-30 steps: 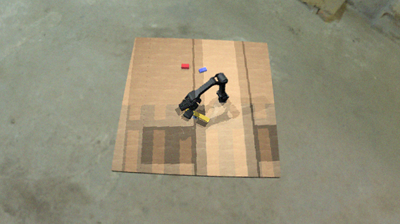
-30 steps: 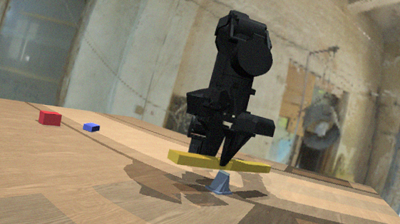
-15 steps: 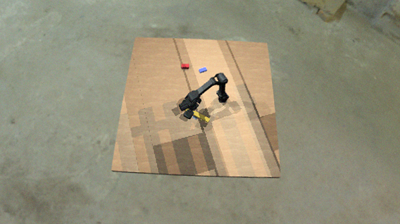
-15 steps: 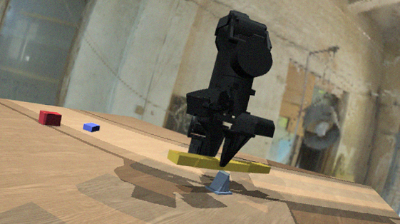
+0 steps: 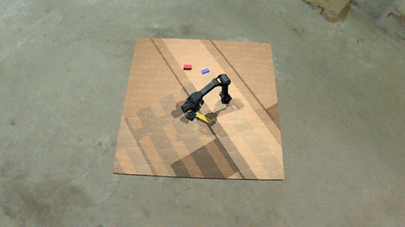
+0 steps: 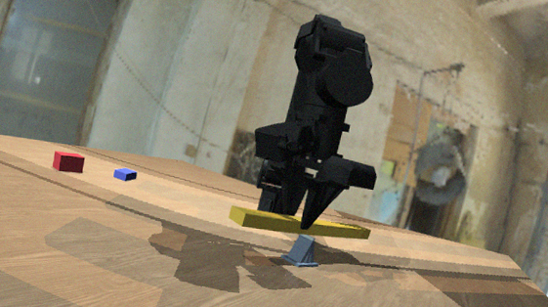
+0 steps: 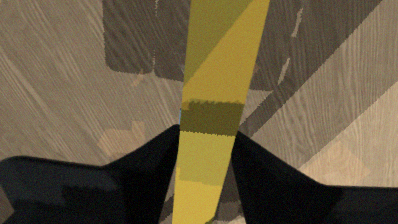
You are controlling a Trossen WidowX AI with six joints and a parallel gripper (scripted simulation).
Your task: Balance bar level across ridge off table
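My gripper tip is now 30 mm past the yellow bar and 10 mm to the right of it. From my gripper tip the other things lie so: blue block (70 mm behind, 440 mm to the right, 50 mm below); red block (90 mm ahead, 470 mm to the right, 40 mm below).
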